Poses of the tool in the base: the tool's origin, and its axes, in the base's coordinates. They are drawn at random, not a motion.
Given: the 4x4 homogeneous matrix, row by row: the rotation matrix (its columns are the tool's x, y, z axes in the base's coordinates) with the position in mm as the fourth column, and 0 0 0 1 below. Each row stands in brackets.
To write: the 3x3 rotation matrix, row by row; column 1 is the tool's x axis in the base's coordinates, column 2 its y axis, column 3 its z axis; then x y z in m. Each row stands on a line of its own. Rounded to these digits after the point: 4 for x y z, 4 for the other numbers.
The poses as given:
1: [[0.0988 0.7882 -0.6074 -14.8], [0.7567 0.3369 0.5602 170.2], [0.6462 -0.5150 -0.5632 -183.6], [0 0 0 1]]
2: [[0.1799 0.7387 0.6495 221.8], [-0.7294 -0.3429 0.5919 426.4], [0.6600 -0.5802 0.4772 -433.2], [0 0 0 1]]
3: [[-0.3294 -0.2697 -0.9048 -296.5], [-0.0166 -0.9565 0.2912 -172.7], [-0.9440 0.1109 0.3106 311.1], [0 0 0 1]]
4: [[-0.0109 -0.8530 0.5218 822.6], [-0.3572 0.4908 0.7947 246.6], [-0.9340 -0.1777 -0.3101 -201.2], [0 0 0 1]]
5: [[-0.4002 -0.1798 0.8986 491.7], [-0.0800 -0.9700 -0.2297 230.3], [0.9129 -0.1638 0.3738 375.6], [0 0 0 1]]
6: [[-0.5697 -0.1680 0.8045 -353.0], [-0.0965 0.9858 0.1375 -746.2], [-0.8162 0.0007 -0.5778 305.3], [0 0 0 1]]
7: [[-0.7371 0.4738 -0.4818 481.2], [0.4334 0.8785 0.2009 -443.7], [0.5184 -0.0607 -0.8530 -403.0], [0 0 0 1]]
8: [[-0.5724 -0.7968 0.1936 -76.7], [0.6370 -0.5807 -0.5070 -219.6], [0.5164 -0.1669 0.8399 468.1], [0 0 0 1]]
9: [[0.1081 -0.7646 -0.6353 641.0], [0.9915 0.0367 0.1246 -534.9], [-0.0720 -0.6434 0.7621 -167.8], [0 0 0 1]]
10: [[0.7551 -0.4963 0.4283 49.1], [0.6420 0.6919 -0.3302 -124.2], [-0.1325 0.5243 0.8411 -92.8], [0 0 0 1]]
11: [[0.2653 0.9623 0.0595 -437.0], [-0.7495 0.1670 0.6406 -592.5], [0.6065 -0.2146 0.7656 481.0], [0 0 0 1]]
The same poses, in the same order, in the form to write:
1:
0.0988 0.7882 -0.6074
0.7567 0.3369 0.5602
0.6462 -0.5150 -0.5632
-0.0148 0.1702 -0.1836

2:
0.1799 0.7387 0.6495
-0.7294 -0.3429 0.5919
0.6600 -0.5802 0.4772
0.2218 0.4264 -0.4332

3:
-0.3294 -0.2697 -0.9048
-0.0166 -0.9565 0.2912
-0.9440 0.1109 0.3106
-0.2965 -0.1727 0.3111

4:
-0.0109 -0.8530 0.5218
-0.3572 0.4908 0.7947
-0.9340 -0.1777 -0.3101
0.8226 0.2466 -0.2012

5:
-0.4002 -0.1798 0.8986
-0.0800 -0.9700 -0.2297
0.9129 -0.1638 0.3738
0.4917 0.2303 0.3756

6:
-0.5697 -0.1680 0.8045
-0.0965 0.9858 0.1375
-0.8162 0.0007 -0.5778
-0.3530 -0.7462 0.3053

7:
-0.7371 0.4738 -0.4818
0.4334 0.8785 0.2009
0.5184 -0.0607 -0.8530
0.4812 -0.4437 -0.4030

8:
-0.5724 -0.7968 0.1936
0.6370 -0.5807 -0.5070
0.5164 -0.1669 0.8399
-0.0767 -0.2196 0.4681

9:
0.1081 -0.7646 -0.6353
0.9915 0.0367 0.1246
-0.0720 -0.6434 0.7621
0.6410 -0.5349 -0.1678

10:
0.7551 -0.4963 0.4283
0.6420 0.6919 -0.3302
-0.1325 0.5243 0.8411
0.0491 -0.1242 -0.0928

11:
0.2653 0.9623 0.0595
-0.7495 0.1670 0.6406
0.6065 -0.2146 0.7656
-0.4370 -0.5925 0.4810

